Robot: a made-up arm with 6 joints.
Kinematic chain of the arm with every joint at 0, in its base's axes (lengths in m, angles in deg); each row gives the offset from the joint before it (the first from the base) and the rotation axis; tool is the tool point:
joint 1: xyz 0 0 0.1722 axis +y
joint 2: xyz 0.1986 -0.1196 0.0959 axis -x
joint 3: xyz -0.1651 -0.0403 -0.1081 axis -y
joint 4: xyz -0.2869 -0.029 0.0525 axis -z
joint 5: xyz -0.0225 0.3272 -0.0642 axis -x
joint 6: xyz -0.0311 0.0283 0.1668 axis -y
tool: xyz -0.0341 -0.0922 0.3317
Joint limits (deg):
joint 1: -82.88..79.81
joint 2: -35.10..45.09
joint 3: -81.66..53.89
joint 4: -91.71..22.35
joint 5: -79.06..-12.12
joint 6: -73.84..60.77
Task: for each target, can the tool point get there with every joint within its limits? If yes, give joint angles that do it. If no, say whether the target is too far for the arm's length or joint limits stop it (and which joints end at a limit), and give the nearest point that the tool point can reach.
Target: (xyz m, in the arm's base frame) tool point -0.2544 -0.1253 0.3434
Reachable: yes | joints 9.85 28.16 29.03 -82.34 -47.32 -25.83
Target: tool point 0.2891 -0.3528 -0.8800
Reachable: no: joint limits stop it (at a limit: joint 3, joint 5, joint 6) | nearest point 0.1902 -0.2837 -0.5201 | short by 0.380 m
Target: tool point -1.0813 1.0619 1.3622
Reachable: no: too far | nearest point -0.4274 0.2513 0.6426 | short by 1.266 m
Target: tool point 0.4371 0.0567 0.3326
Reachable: yes | joints 60.19 23.88 -38.82 9.74 -21.87 -12.84
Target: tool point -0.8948 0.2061 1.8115
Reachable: no: too far | nearest point -0.3574 -0.0005 0.8270 | short by 1.141 m
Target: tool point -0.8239 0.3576 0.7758
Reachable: no: joint limits stop it (at a limit: joint 2, joint 3, joint 5, joint 6) | nearest point -0.5530 0.1773 0.5773 | short by 0.381 m
